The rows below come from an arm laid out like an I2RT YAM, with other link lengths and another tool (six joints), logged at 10 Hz.
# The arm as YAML. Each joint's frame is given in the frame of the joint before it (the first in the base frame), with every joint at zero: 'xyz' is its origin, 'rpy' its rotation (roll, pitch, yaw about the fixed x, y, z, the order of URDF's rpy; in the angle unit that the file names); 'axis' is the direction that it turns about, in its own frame. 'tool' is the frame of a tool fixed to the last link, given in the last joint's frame.
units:
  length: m
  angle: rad
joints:
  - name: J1
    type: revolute
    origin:
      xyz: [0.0, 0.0, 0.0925]
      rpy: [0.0, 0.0, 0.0]
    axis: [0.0, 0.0, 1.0]
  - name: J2
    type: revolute
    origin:
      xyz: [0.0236, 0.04, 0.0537]
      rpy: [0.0, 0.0, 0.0]
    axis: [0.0, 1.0, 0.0]
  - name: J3
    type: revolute
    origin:
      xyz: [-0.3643, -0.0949, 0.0]
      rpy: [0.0, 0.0, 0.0]
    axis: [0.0, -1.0, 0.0]
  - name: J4
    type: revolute
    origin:
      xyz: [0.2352, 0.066, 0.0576]
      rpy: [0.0, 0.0, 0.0]
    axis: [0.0, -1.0, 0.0]
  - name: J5
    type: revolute
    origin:
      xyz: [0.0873, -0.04, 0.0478]
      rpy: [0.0, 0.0, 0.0]
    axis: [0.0, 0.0, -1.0]
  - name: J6
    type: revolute
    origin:
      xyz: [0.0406, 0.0, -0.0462]
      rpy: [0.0, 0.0, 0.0]
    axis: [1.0, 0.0, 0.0]
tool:
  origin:
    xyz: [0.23, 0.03, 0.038]
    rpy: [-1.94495, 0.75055, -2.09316]
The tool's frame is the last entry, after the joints.
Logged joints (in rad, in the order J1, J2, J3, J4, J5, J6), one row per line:
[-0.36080, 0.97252, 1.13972, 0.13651, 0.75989, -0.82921]
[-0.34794, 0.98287, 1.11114, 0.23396, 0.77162, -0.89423]
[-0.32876, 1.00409, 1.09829, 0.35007, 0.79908, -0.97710]
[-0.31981, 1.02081, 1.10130, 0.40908, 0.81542, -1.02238]
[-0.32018, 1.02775, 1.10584, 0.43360, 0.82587, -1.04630]
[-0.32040, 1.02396, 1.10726, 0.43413, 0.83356, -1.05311]
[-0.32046, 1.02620, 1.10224, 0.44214, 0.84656, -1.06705]
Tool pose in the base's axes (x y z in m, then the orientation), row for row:
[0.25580, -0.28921, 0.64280, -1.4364, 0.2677, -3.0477]
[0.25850, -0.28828, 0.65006, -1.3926, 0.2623, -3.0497]
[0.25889, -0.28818, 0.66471, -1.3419, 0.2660, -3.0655]
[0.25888, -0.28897, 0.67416, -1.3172, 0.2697, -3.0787]
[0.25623, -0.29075, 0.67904, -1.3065, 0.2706, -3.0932]
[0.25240, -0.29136, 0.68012, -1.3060, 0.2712, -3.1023]
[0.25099, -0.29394, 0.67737, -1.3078, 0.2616, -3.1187]
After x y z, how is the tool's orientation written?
As angles about the fixed x, y, z axes (roll, pitch, yaw), in radians.
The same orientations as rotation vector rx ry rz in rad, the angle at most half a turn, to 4 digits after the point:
[0.2036, 1.9143, -2.1628]
[0.2077, 1.8710, -2.2107]
[0.2359, 1.8194, -2.2682]
[0.2568, 1.7945, -2.2986]
[0.2733, 1.7863, -2.3181]
[0.2828, 1.7880, -2.3244]
[0.2876, 1.7984, -2.3393]

